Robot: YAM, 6 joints.
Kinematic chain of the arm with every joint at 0, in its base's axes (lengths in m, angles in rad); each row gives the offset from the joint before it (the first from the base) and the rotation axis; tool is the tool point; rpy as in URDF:
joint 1: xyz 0 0 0.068 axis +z
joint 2: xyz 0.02 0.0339 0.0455 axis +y
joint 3: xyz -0.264 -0.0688 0 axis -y
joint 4: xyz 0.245 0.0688 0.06 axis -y
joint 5: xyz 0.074 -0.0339 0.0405 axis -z
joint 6: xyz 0.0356 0 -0.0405 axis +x
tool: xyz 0 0 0 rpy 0 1.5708 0
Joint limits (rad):
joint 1: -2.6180..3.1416
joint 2: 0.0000..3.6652
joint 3: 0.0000..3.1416
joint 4: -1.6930..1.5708
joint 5: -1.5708..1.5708
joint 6: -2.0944..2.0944
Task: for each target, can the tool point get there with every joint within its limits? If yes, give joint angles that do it. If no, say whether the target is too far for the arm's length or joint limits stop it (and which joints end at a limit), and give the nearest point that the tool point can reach.
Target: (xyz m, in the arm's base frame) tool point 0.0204 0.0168 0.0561
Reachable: yes | joints -1.6190 3.1623 0.2714 -0.9525 -0.5803 1.1519
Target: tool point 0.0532 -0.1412 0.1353
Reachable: yes | joints -1.3023 1.1318 0.4331 -0.7187 -0.3997 0.9475
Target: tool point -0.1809 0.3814 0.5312
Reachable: yes | joints -1.0607 0.8077 2.9012 0.5623 -0.9232 1.2636
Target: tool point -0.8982 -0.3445 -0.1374
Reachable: no: too far | nearest point -0.5451 -0.2993 -0.0488 | short by 0.367 m
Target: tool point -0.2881 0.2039 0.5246
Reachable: yes | joints 2.6182 1.6671 1.8489 0.3532 1.1578 0.3910
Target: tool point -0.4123 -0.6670 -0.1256
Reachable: no: too far | nearest point -0.3246 -0.5251 -0.0734 | short by 0.175 m
